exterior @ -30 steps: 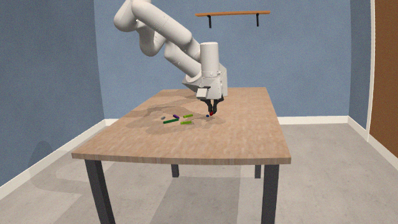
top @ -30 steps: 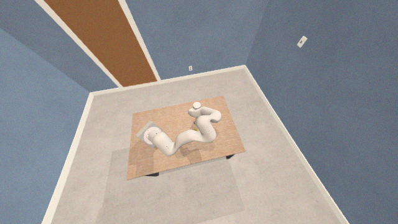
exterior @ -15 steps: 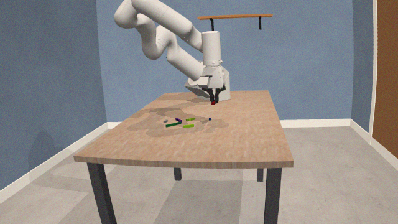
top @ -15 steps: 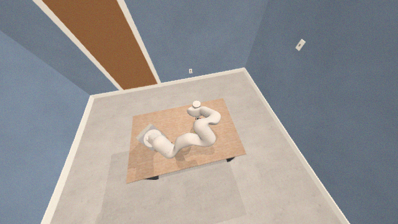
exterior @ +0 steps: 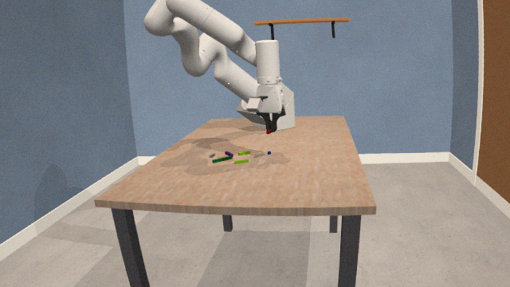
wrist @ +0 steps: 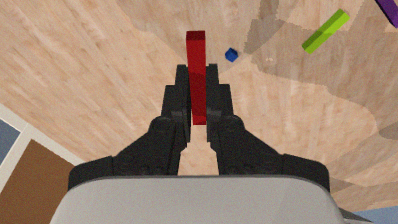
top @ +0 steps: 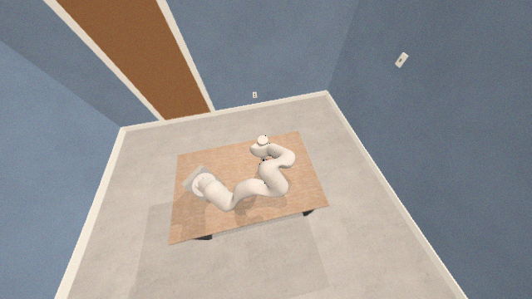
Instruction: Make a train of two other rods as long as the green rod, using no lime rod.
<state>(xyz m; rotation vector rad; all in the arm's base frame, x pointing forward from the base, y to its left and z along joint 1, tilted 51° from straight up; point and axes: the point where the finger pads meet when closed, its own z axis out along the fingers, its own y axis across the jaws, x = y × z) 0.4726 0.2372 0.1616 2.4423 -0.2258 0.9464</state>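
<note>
The blue rod is 12 cm below my hand, 6 cm behind it and 1 cm to the right of it. Also, from my hand: purple rod: 17 cm to the right, 12 cm below, 6 cm behind; then red rod: 2 cm below; then green rod: 19 cm to the right, 12 cm below, 1 cm ahead.
</note>
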